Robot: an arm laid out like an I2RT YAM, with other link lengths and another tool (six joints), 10 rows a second.
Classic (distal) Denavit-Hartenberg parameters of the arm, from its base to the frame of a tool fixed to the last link. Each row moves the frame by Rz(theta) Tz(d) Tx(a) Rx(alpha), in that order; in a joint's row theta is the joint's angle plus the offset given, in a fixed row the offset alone. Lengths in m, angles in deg.
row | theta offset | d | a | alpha
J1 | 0 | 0.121 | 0.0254 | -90
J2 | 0 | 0 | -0.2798 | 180
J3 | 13.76 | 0 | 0.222 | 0
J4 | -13.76 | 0.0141 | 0.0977 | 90
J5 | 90 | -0.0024 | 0 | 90
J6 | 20.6 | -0.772 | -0.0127 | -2
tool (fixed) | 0 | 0.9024 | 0 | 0
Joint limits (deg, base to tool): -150..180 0..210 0..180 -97..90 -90..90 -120..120
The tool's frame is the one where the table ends.
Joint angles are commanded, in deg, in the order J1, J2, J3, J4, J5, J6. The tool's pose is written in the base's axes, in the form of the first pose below.
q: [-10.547, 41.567, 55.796, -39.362, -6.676, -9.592]
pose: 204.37 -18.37 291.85 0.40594 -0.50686 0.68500 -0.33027
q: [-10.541, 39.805, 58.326, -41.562, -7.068, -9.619]
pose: 194.74 -15.69 306.88 0.41830 -0.50389 0.67512 -0.33960
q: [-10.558, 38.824, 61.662, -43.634, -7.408, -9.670]
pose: 186.55 -13.48 324.80 0.43082 -0.50027 0.66447 -0.35014
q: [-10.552, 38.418, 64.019, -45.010, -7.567, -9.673]
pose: 181.25 -12.12 336.59 0.43834 -0.49771 0.65796 -0.35670
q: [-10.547, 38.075, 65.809, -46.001, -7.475, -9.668]
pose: 176.88 -11.49 345.61 0.44346 -0.49462 0.65328 -0.36320
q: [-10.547, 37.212, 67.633, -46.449, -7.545, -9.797]
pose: 170.86 -10.28 357.94 0.45403 -0.49014 0.64257 -0.37514
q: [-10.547, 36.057, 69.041, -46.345, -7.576, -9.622]
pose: 164.36 -8.91 370.22 0.46729 -0.48255 0.63102 -0.38809
